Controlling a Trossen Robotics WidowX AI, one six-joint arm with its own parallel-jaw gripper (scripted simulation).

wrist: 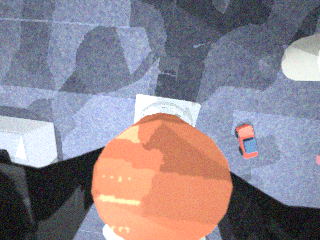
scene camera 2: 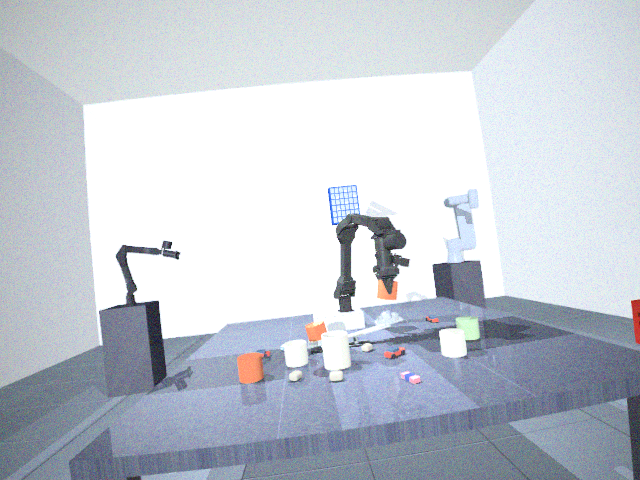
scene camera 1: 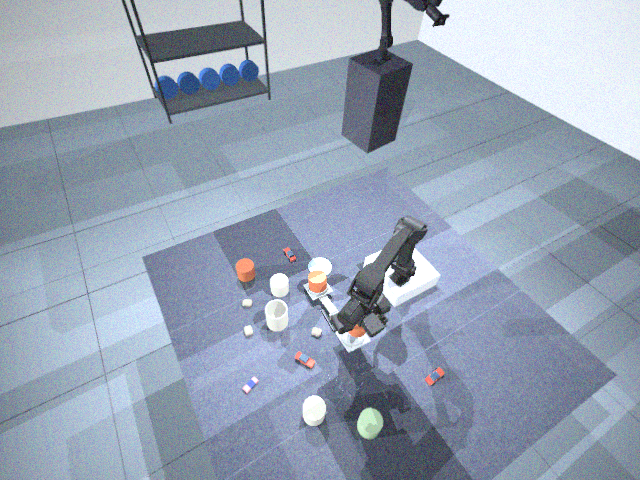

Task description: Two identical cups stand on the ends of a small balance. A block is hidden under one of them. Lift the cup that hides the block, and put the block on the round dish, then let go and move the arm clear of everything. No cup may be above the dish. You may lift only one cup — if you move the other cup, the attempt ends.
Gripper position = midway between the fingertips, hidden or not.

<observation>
I see my gripper (scene camera 1: 358,325), a white mug (scene camera 2: 336,352) and a white balance (wrist: 188,111).
My gripper is seen too in the wrist view (wrist: 161,155) and in scene camera 2 (scene camera 2: 387,293). The wrist view misses the white mug, which is hidden by my gripper.
</observation>
